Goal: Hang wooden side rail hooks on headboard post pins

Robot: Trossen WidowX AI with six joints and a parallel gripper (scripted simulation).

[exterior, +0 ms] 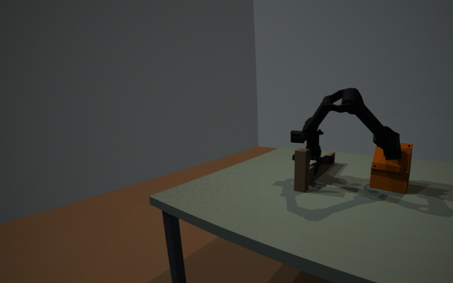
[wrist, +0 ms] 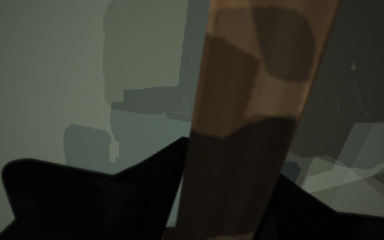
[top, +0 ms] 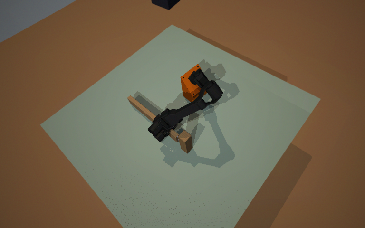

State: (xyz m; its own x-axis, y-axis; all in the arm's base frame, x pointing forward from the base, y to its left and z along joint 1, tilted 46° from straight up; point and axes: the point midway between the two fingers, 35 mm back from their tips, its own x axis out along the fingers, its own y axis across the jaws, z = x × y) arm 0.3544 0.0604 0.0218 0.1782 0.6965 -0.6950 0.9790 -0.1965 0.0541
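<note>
The headboard post is 1 cm ahead of my gripper tip, 13 cm to the left of it and 5 cm above it.
</note>
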